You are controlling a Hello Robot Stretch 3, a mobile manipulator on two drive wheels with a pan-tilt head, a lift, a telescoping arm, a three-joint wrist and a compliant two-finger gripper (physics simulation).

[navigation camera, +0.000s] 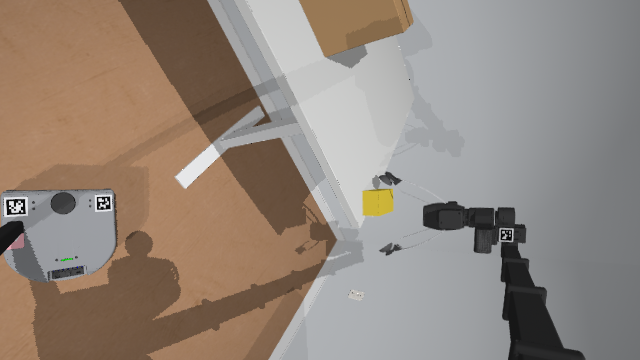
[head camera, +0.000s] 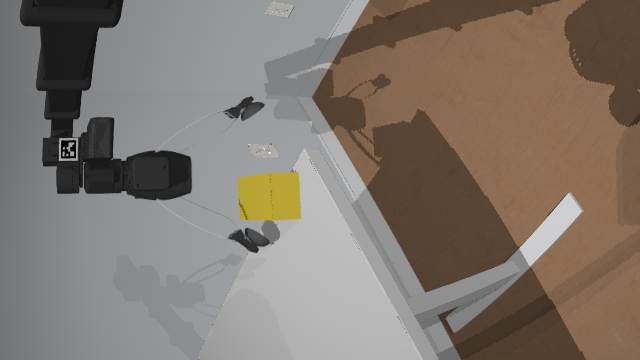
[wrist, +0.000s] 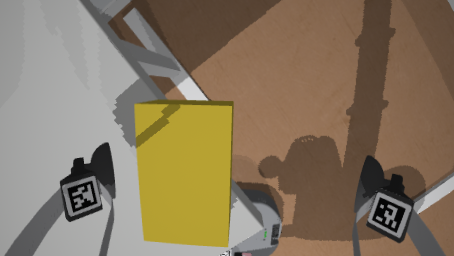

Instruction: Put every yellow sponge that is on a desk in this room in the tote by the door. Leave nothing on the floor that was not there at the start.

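Where they show: gripper, fingertip midpoint: (navigation camera: 380, 214) (head camera: 264, 173) (wrist: 235, 171); robot's base, origin of the base link: (navigation camera: 63, 202).
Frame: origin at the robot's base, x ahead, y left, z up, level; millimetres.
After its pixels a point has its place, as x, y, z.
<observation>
A yellow sponge (head camera: 270, 196) @[11, -578, 995] (navigation camera: 377, 202) @[14, -577, 991] (wrist: 185, 175) @[10, -632, 995] is at the corner of the white desk (head camera: 320, 290) @[138, -538, 950] (navigation camera: 320, 95) @[240, -405, 951] (wrist: 45, 110) @[155, -663, 950]. My gripper (head camera: 252, 174) @[-22, -630, 976] (navigation camera: 390, 213) @[-22, -630, 976] (wrist: 235, 171) @[-22, -630, 976] is open, its fingers spread wide. In the wrist view the sponge shows between the two fingers, closer to the left one, with gaps on both sides. In the head view the sponge is nearer the lower finger, and the upper finger is well apart from it. How far the fingertips reach along its sides is hard to tell. The tote does not show.
A brown box (navigation camera: 360, 22) @[366, -394, 1056] stands farther along the desk. The desk's white leg (head camera: 550, 225) @[145, -595, 26] (navigation camera: 200, 165) @[163, -606, 25] stands over the wooden floor. Outlet plates (head camera: 263, 150) (navigation camera: 356, 295) are on the grey wall behind the gripper. My base (navigation camera: 90, 235) @[-115, -80, 160] is on the floor at left in the navigation view.
</observation>
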